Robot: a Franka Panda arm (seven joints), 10 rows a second.
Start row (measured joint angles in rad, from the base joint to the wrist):
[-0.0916, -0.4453, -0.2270, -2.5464, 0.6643, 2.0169, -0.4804]
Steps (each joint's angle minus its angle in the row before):
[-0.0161, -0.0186, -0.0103, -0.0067, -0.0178, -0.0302, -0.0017]
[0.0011, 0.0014, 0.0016, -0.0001, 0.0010, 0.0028, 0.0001]
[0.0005, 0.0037, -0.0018, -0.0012, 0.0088, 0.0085, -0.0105]
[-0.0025, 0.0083, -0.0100, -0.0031, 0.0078, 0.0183, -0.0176]
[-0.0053, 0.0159, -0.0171, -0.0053, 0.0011, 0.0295, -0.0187]
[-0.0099, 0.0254, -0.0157, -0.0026, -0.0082, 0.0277, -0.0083]
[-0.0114, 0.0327, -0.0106, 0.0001, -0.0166, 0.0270, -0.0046]
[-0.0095, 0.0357, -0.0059, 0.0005, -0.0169, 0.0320, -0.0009]
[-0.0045, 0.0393, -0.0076, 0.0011, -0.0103, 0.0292, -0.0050]
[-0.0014, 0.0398, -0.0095, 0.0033, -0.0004, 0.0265, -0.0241]
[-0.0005, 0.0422, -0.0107, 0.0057, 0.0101, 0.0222, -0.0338]
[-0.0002, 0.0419, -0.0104, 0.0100, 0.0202, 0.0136, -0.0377]
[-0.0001, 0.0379, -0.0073, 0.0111, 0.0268, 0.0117, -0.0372]
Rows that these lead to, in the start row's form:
[-0.1077, -0.4639, -0.2373, -2.5531, 0.6465, 1.9867, -0.4821]
[-0.1066, -0.4625, -0.2357, -2.5532, 0.6475, 1.9895, -0.4820]
[-0.1061, -0.4588, -0.2375, -2.5544, 0.6563, 1.9980, -0.4925]
[-0.1086, -0.4505, -0.2475, -2.5575, 0.6641, 2.0163, -0.5101]
[-0.1139, -0.4346, -0.2646, -2.5628, 0.6652, 2.0458, -0.5288]
[-0.1238, -0.4092, -0.2803, -2.5654, 0.6570, 2.0735, -0.5371]
[-0.1352, -0.3765, -0.2909, -2.5653, 0.6404, 2.1005, -0.5417]
[-0.1447, -0.3408, -0.2968, -2.5648, 0.6235, 2.1325, -0.5426]
[-0.1492, -0.3015, -0.3044, -2.5637, 0.6132, 2.1617, -0.5476]
[-0.1506, -0.2617, -0.3139, -2.5604, 0.6128, 2.1882, -0.5717]
[-0.1511, -0.2195, -0.3246, -2.5547, 0.6229, 2.2104, -0.6055]
[-0.1513, -0.1776, -0.3350, -2.5447, 0.6431, 2.2240, -0.6432]
[-0.1514, -0.1397, -0.3423, -2.5336, 0.6699, 2.2357, -0.6804]

